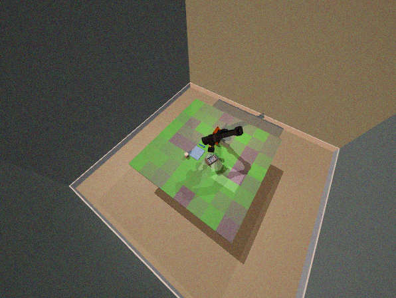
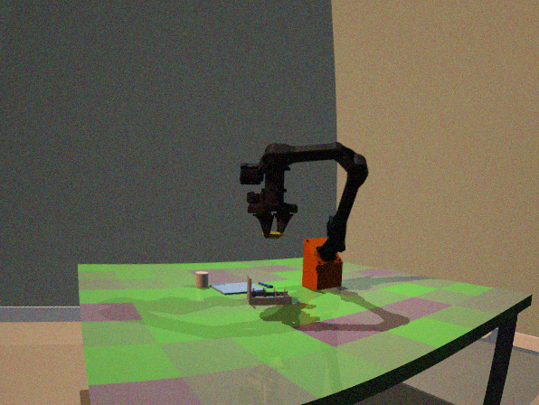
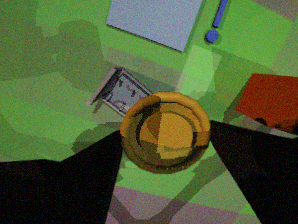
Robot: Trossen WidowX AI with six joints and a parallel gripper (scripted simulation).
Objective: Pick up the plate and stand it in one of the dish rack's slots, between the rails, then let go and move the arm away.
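My gripper tip is now 170 mm above the dish rack, 30 mm to the right of it and 30 mm short of it. Also, from my gripper tip: light blue sheet: 190 mm below, 160 mm to the right, 30 mm ahead; then plate: 10 mm above.
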